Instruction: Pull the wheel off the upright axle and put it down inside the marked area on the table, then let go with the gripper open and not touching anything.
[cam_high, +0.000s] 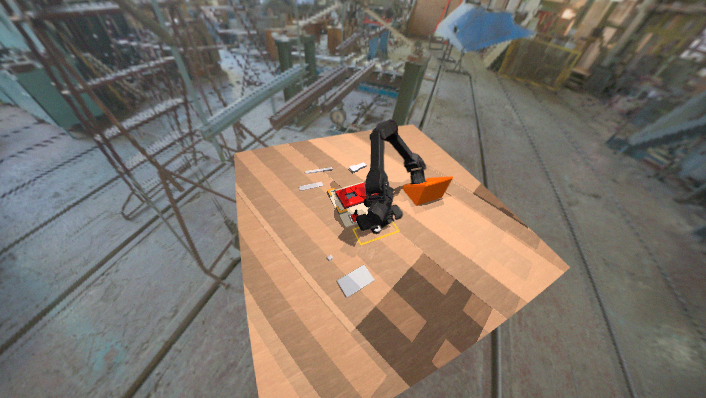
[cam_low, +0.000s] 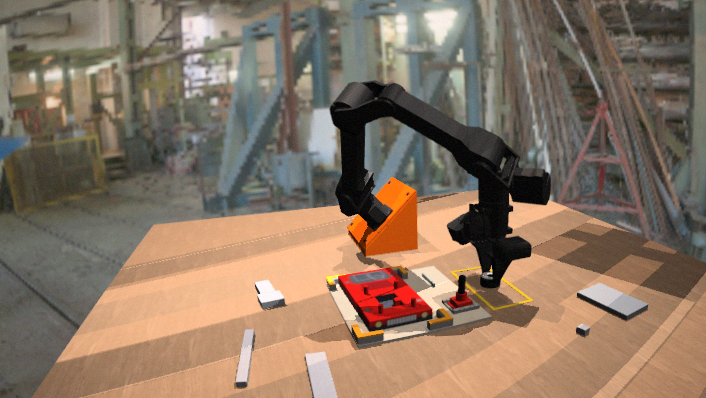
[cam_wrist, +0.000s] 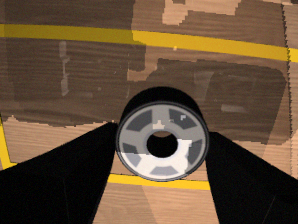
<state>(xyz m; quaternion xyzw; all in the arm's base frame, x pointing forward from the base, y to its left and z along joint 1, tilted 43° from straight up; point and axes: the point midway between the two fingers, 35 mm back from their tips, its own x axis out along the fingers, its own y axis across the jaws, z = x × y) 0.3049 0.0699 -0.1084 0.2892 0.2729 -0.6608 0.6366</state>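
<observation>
The black wheel is right at my gripper tip. From my gripper tip the other things lie so: small grey cube (230 mm ahead, 50 mm to the left, 10 mm below).
</observation>
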